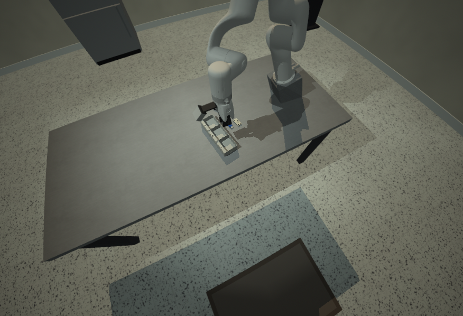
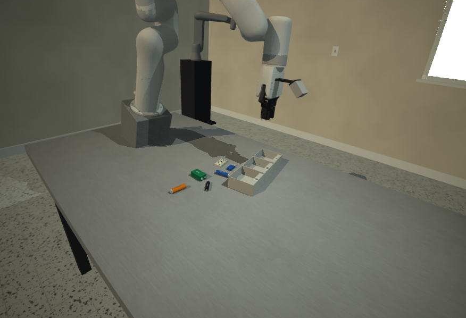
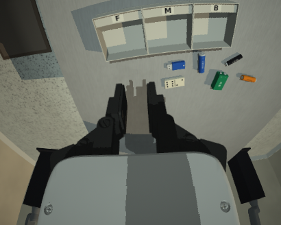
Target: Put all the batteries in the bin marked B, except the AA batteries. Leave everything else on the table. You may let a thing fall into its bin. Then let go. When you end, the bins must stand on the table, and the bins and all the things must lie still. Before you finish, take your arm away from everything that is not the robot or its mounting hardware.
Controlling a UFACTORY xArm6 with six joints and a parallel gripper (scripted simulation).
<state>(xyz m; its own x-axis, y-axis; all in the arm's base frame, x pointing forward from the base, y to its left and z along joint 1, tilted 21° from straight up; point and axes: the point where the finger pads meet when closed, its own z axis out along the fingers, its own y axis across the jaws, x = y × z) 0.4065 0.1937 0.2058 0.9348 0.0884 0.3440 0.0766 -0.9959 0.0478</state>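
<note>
Right now my hand is 40 mm past the black cylindrical battery, 230 mm to the left of it and 200 mm above it. The rest, counted from my hand: cream domino (110 mm behind, 100 mm to the right, 200 mm below); grey bin row (20 mm ahead, 60 mm to the right, 190 mm below); blue USB stick (70 mm behind, 90 mm to the right, 200 mm below).
</note>
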